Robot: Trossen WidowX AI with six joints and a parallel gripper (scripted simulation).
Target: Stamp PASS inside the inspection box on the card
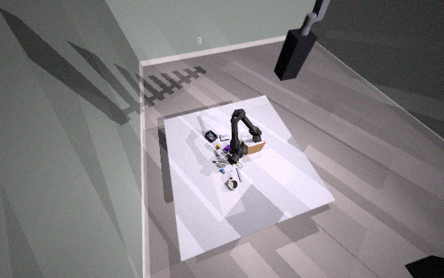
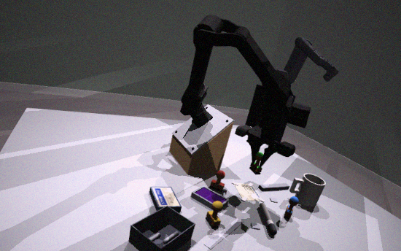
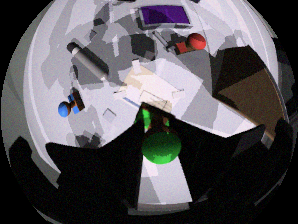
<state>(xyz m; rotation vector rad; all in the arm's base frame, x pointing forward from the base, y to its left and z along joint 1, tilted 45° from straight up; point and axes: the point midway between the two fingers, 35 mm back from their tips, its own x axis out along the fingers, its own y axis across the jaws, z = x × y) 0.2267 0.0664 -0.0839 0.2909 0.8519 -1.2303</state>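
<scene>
Now: the inspection card 100 mm below my gripper tip, 10 mm to the right of it and 10 mm ahead of it. From my gripper tip the other things lie so: green-knobbed stamp: right at my gripper tip; then red-knobbed stamp: 110 mm to the right, 70 mm below, 20 mm behind; then dark bar: 120 mm to the left, 90 mm below.
</scene>
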